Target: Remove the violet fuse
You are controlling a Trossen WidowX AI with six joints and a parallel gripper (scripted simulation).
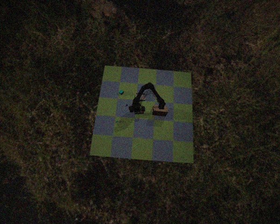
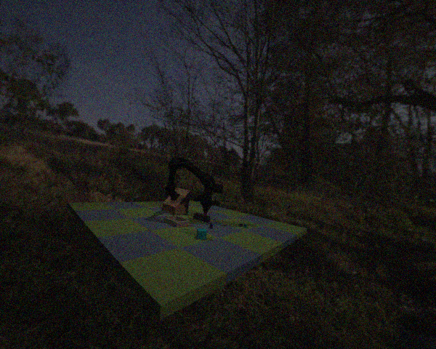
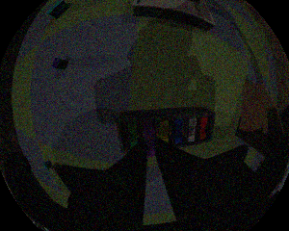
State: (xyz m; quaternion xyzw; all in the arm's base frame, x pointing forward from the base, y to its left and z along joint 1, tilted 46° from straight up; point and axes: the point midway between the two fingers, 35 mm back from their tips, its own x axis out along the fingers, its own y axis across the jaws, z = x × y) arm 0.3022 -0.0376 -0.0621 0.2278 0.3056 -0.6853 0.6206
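The pale tray is 22 cm to the right of my gripper tip, 5 cm below it and 5 cm behind it. The rest, counted from my gripper tip: small dark violet bit 14 cm ahead, 10 cm to the right, 4 cm below; then teal cube 29 cm to the right, 22 cm ahead, 3 cm below; then violet fuse 1 cm below.
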